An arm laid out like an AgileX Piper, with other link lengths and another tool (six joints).
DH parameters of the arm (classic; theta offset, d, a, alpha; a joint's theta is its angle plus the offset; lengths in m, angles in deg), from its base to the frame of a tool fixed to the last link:
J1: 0 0.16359 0 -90
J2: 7.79 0 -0.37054 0
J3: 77.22 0 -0.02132 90
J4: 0 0.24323 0 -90
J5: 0 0 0 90
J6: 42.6 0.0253 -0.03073 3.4
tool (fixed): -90 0.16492 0 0
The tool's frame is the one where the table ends.
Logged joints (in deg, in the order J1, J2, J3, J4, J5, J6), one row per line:
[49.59 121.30 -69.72 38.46 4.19 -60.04]
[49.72 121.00 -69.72 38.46 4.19 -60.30]
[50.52 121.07 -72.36 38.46 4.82 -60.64]
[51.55 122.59 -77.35 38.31 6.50 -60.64]
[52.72 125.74 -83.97 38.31 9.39 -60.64]
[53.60 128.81 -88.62 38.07 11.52 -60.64]
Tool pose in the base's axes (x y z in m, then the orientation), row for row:
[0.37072 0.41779 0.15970 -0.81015 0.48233 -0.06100 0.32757]
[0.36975 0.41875 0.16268 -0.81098 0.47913 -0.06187 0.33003]
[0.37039 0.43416 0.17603 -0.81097 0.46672 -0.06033 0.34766]
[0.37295 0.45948 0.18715 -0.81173 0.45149 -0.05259 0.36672]
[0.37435 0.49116 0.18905 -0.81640 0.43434 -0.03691 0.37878]
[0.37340 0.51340 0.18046 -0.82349 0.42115 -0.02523 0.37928]
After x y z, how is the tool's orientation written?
As a quaternion, x y z w.
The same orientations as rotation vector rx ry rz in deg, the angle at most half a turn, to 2 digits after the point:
[-121.55 72.37 -9.15]
[-121.53 71.80 -9.27]
[-120.49 69.34 -8.96]
[-119.51 66.47 -7.74]
[-119.51 63.58 -5.40]
[-120.52 61.64 -3.69]

